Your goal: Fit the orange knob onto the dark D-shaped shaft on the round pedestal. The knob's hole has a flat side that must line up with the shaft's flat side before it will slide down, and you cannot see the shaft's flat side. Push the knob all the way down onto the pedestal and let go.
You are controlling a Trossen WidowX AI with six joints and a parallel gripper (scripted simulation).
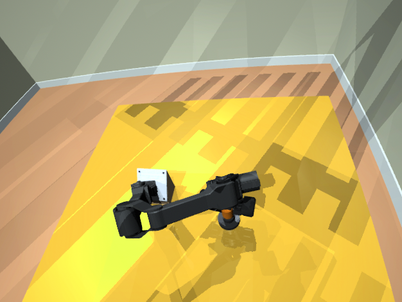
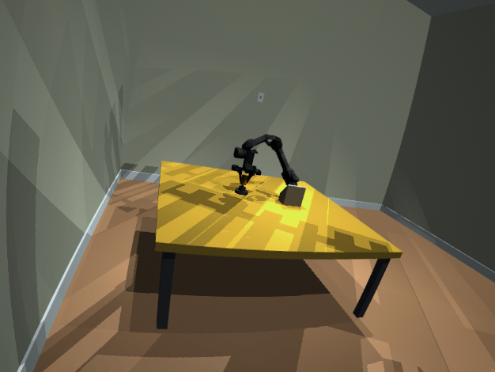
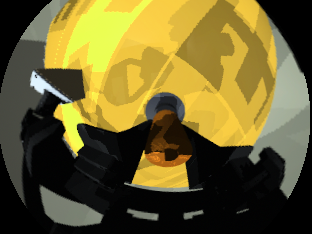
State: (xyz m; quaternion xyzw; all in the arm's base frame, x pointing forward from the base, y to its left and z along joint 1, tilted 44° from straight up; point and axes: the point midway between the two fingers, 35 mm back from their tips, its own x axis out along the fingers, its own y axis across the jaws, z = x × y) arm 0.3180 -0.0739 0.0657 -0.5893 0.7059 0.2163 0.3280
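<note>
Right now my gripper tip is 20 mm below the orange knob. Also, from my gripper tip: round dark pedestal (40 mm below).
</note>
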